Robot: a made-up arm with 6 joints.
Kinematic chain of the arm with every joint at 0, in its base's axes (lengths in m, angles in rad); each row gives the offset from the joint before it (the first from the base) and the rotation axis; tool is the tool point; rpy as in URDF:
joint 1: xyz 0 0 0.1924 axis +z
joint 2: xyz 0 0 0 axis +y
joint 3: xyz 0.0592 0 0.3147 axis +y
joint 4: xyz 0.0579 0 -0.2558 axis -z
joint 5: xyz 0 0 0 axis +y
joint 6: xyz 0.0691 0 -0.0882 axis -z
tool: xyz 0 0 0 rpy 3.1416 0 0
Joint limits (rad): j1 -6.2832..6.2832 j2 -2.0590..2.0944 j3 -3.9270..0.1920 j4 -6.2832..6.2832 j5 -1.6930..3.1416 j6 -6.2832..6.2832
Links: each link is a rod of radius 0.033 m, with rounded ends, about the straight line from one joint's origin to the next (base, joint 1, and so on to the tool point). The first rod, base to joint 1, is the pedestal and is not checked.
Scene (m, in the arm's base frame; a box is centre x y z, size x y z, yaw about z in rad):
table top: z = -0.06
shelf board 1: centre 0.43 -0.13 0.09 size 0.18 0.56 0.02 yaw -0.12
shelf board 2: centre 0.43 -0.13 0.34 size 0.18 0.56 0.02 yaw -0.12
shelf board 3: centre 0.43 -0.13 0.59 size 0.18 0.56 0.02 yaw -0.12
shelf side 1: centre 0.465 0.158 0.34 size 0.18 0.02 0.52 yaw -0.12
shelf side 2: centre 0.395 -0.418 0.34 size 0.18 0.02 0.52 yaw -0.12
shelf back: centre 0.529 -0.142 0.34 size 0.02 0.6 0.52 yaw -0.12
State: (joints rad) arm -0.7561 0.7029 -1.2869 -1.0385 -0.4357 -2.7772
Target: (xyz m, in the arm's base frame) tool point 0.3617 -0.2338 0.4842
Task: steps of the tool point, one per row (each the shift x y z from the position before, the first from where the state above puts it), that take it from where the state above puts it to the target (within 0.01 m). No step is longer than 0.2 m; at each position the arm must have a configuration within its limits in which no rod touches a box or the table.
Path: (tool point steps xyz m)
1: -0.0805 -0.0130 -0.0006
2: -0.0780 0.0097 -0.0001
3: -0.0690 0.0308 0.0007
4: 0.0161 -0.0094 0.1401
5: -0.0120 0.0531 0.1458
6: 0.0726 -0.0208 0.0061
7: 0.0837 0.0019 -0.0061

